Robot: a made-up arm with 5 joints.
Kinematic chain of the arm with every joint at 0, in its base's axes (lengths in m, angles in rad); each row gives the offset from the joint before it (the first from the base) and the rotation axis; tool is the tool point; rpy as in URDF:
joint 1: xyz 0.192 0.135 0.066 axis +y
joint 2: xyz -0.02 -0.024 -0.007 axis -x
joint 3: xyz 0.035 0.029 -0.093 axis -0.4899 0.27 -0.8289
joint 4: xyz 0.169 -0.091 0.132 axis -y
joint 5: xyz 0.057 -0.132 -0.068 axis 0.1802 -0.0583 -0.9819
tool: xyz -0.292 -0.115 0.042 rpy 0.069 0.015 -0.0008
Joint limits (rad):
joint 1: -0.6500..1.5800
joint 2: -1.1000..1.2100
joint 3: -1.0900..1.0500
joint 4: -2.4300..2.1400
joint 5: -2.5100..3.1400
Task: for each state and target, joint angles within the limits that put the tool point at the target. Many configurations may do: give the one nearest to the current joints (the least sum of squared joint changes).
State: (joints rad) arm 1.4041 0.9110 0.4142 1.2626 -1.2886
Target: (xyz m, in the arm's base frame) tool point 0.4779 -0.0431 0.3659
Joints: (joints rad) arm 1.0833 0.8438 0.7555 1.1631 -0.7517
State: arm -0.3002 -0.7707 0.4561 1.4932 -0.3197
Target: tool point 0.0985 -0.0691 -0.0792
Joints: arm -0.2014 -0.2189 0.7558 0.8691 0.2954
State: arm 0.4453 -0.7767 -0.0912 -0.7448 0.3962
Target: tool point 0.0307 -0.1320 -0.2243
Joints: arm 0.7808 -1.1000 -0.3010 -0.5601 -0.2226
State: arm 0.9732 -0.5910 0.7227 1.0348 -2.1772
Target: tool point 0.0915 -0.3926 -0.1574
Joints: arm 1.1848 -1.0544 0.5823 0.7736 -1.9600
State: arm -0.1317 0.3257 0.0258 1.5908 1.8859
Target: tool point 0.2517 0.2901 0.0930
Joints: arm -0.0730 0.9600 -0.2833 2.1126 2.3076
